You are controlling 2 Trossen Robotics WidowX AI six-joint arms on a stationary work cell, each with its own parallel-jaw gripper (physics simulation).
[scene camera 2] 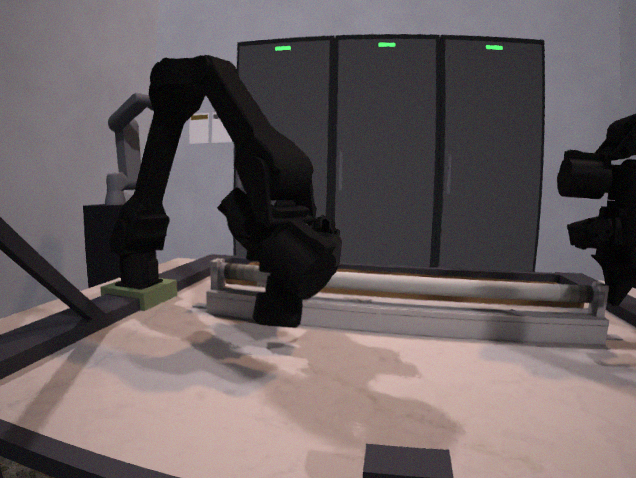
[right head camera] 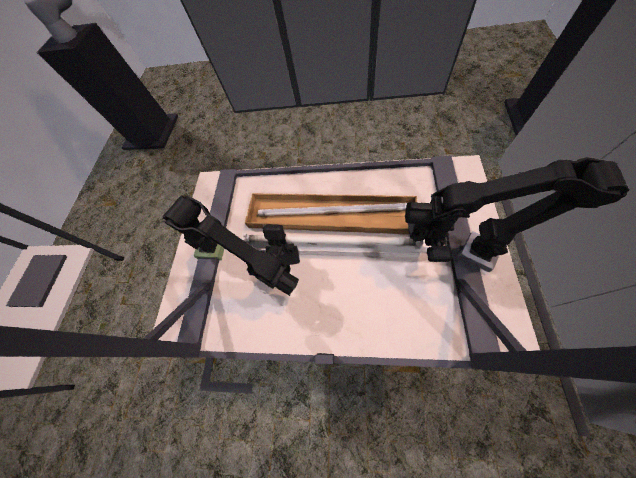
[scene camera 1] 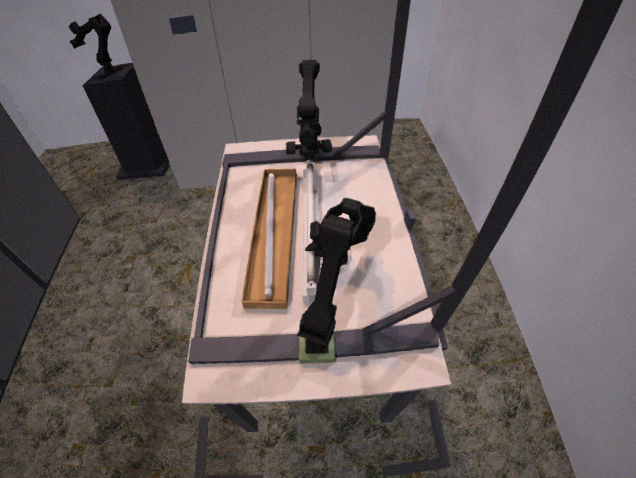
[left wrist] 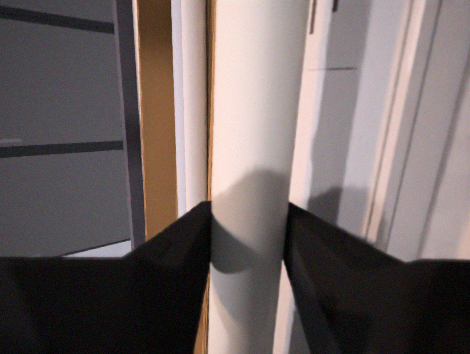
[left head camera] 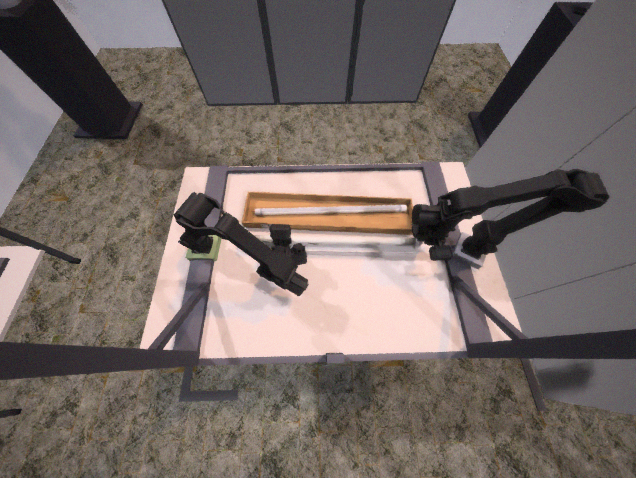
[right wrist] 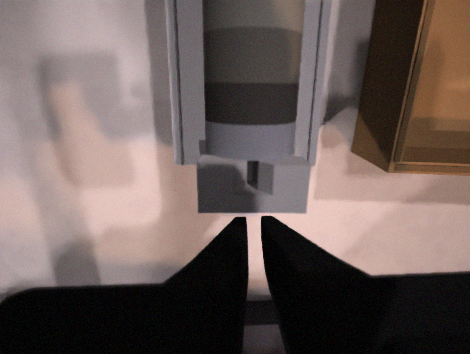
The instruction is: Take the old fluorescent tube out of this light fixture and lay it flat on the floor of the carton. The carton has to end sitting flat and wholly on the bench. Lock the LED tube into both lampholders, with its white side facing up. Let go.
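Observation:
The old fluorescent tube [scene camera 2: 411, 285] [scene camera 1: 310, 205] [right wrist: 252, 50], pale with darkened ends, lies along the light fixture [scene camera 2: 462, 323], between its left lampholder [scene camera 2: 217, 274] and right lampholder [scene camera 2: 598, 298] [right wrist: 252, 200]. Whether its pins are seated cannot be seen. My left gripper [left wrist: 245, 212] is shut on this tube, left of its middle. My right gripper [right wrist: 253, 227] is shut and empty, at the right lampholder's outer end and above it. The LED tube [left head camera: 329, 209] [right head camera: 329, 209] [scene camera 1: 269, 231], whitish, lies inside the carton [left head camera: 329, 197] [scene camera 1: 264, 304]; which side faces up is unclear.
The open brown carton sits flat on the bench [left head camera: 390, 318] [scene camera 1: 236, 382], behind the fixture and parallel to it. A dark frame [left head camera: 318, 167] borders the work area. Dark cabinets [scene camera 2: 385, 154] stand behind. The left arm's green base [scene camera 2: 154, 296] is at the frame's left side.

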